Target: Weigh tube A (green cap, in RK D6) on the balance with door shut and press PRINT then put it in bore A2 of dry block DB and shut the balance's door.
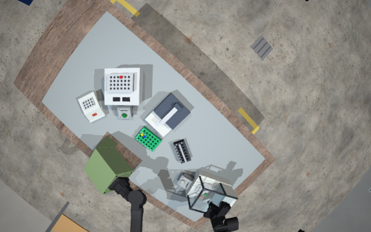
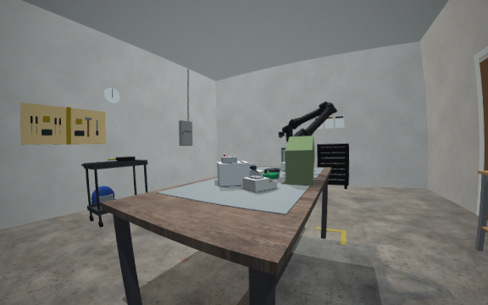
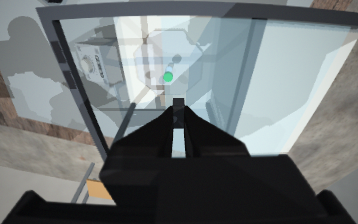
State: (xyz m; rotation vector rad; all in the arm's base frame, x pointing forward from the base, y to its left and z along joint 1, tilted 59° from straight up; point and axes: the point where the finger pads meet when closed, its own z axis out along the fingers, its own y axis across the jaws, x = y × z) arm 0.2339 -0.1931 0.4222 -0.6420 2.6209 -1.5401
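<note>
Now: the white print key 150 mm to the left of my hand, 150 mm below it and 60 mm behind it. Round my hand: sliding door 30 mm to the right, 10 mm below, 10 mm ahead; green-capped tube 120 mm below, 10 mm to the left, 10 mm behind; balance pan 140 mm below, 10 mm to the left, 10 mm behind.
</note>
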